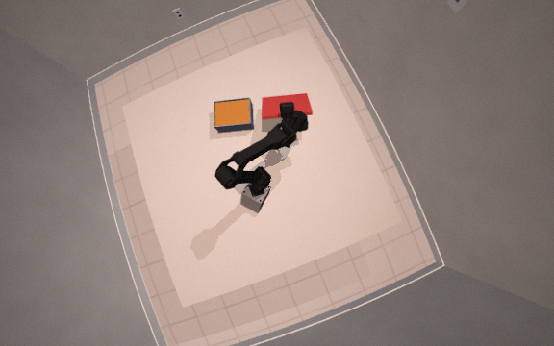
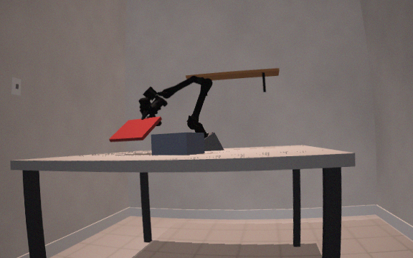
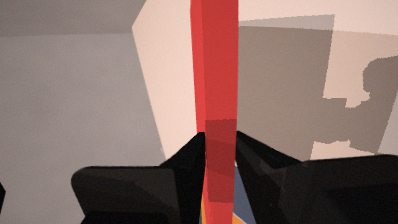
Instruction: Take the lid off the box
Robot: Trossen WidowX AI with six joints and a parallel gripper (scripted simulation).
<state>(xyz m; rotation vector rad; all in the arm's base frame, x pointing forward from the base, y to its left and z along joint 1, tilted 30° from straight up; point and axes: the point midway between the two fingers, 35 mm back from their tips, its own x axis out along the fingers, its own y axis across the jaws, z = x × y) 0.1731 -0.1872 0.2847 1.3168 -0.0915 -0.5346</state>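
My gripper is now 9 cm short of the red lid, 3 cm to the left of it and 7 cm above it. From my hand the other things lie so: storage box: 21 cm ahead, 23 cm to the left, 15 cm below.
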